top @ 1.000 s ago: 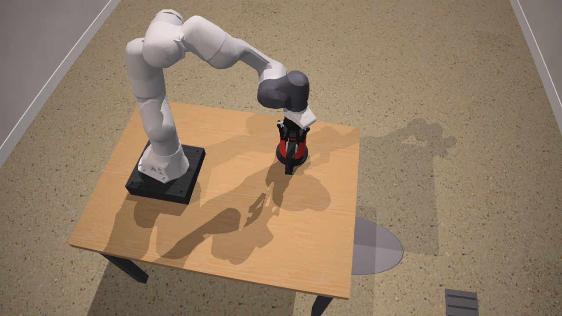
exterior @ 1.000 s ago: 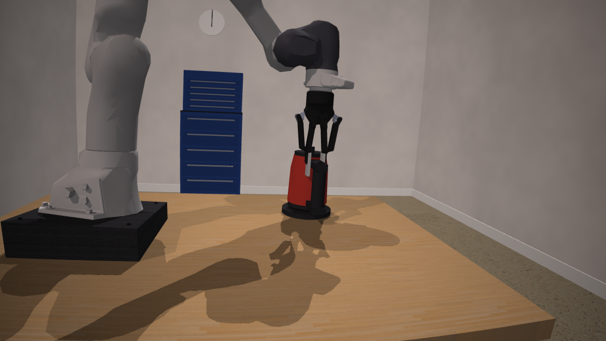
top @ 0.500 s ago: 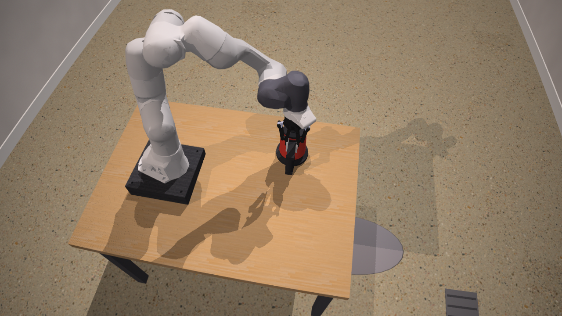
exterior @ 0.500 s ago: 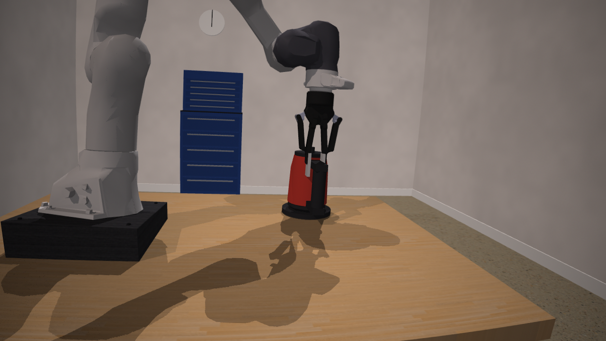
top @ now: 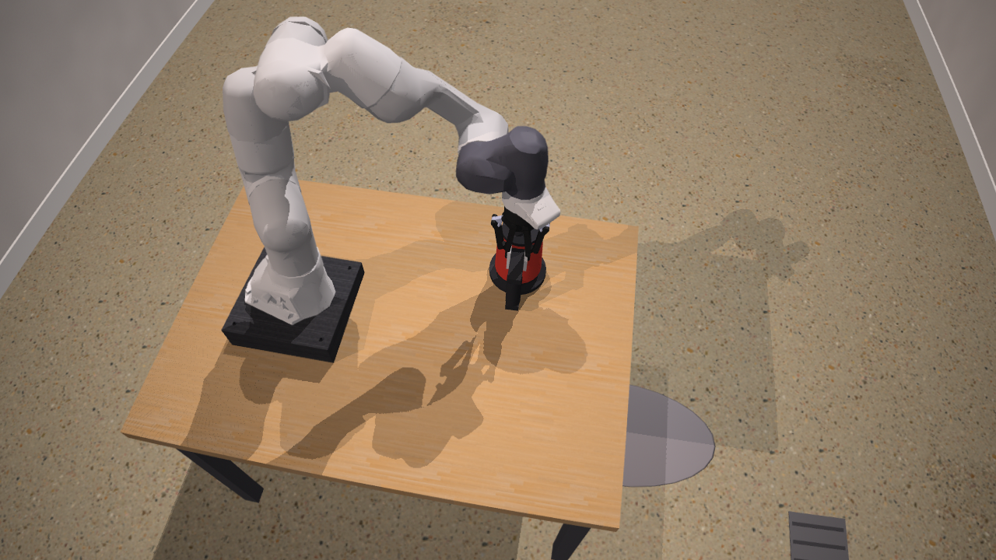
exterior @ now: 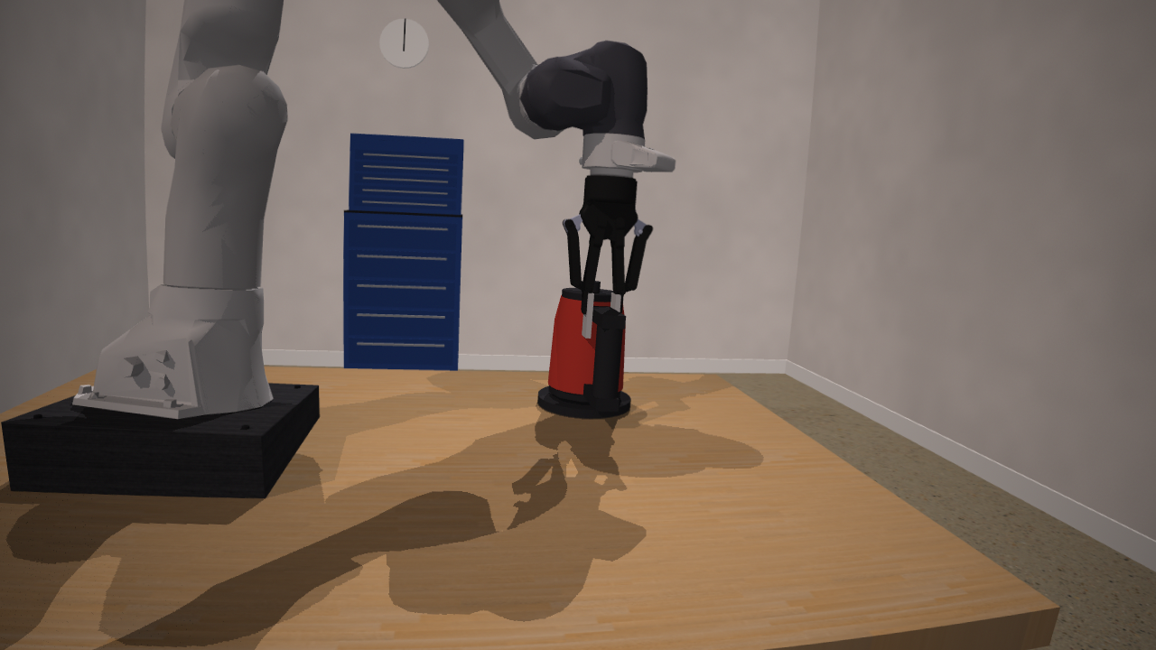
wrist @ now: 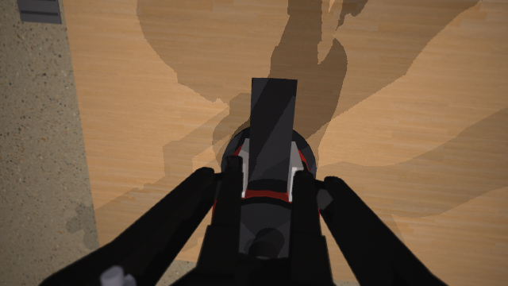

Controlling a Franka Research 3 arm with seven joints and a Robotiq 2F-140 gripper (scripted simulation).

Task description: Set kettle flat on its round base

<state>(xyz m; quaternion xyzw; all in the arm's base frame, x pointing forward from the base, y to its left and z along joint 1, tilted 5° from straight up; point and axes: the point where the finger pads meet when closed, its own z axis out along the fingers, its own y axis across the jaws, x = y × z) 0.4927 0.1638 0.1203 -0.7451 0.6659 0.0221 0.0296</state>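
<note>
Right now the kettle is 5 cm below my hand and 3 cm to the left of it. From my hand the other things lie so: round black base: 15 cm below, 7 cm to the left, 1 cm behind.
</note>
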